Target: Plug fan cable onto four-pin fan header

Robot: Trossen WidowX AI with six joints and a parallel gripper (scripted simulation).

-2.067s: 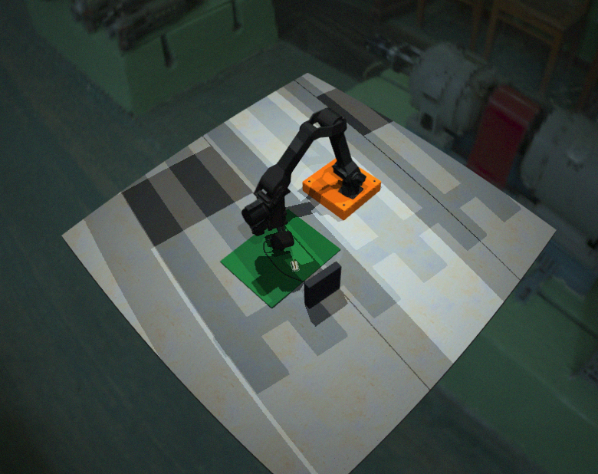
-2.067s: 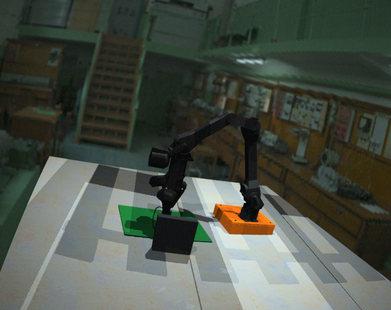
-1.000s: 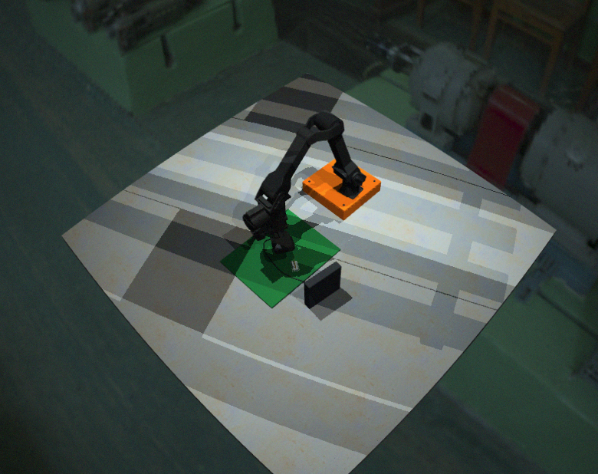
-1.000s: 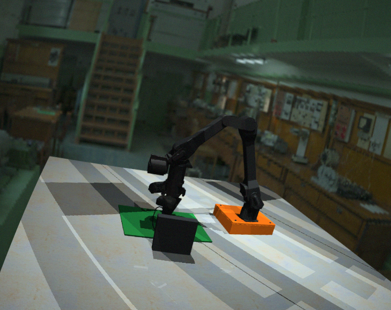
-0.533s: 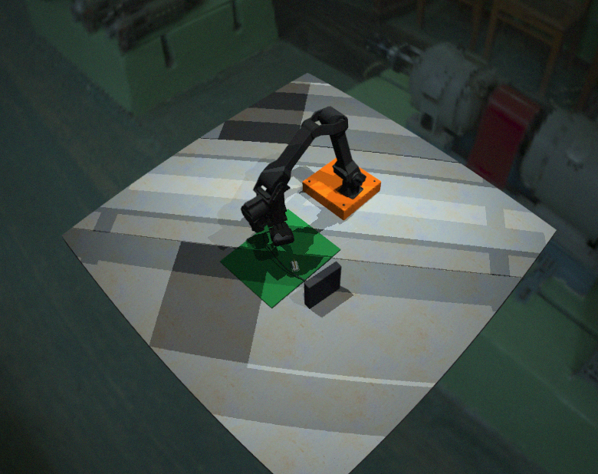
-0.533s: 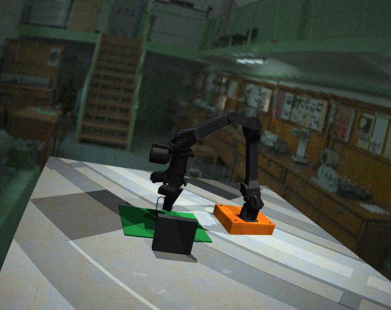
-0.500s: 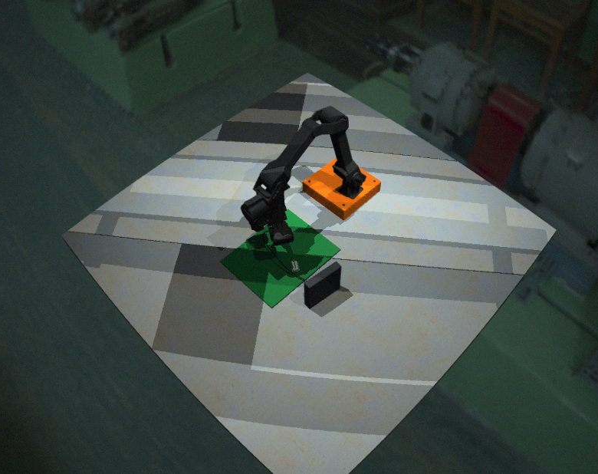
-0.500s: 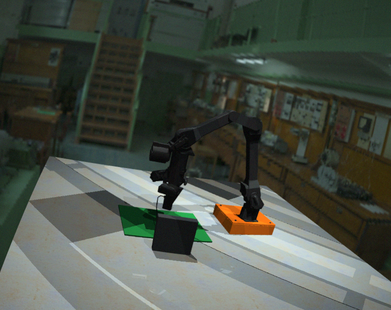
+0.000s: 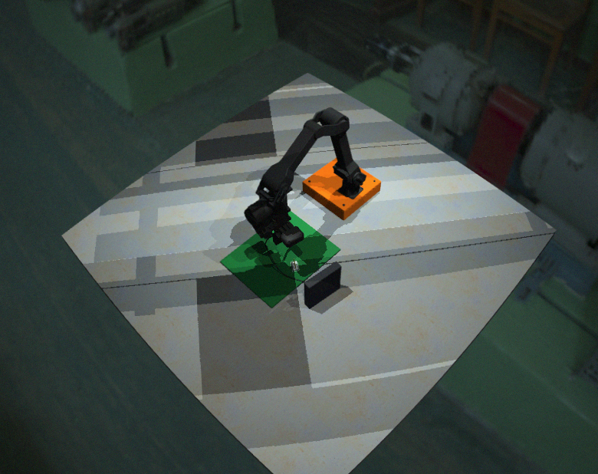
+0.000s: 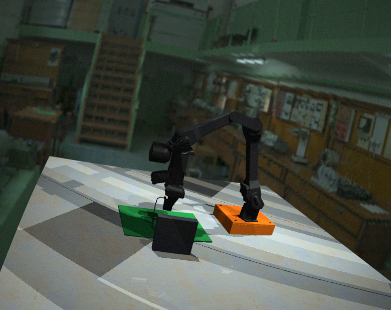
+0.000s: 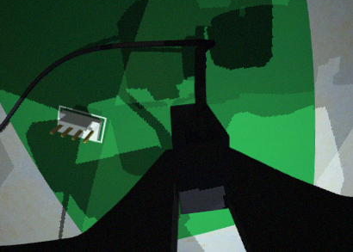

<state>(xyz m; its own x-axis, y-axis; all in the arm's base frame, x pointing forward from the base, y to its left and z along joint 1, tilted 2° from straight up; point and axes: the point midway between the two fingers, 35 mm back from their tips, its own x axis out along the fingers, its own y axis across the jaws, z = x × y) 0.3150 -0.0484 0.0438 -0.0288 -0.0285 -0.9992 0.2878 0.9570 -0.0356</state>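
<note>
The green board lies 80 mm below my gripper tip, 20 mm ahead of it and 10 mm to the left of it. Round my gripper tip: black plug (10 mm ahead, 10 mm above); then black fan box (200 mm to the left, 50 mm ahead, 10 mm below).
</note>
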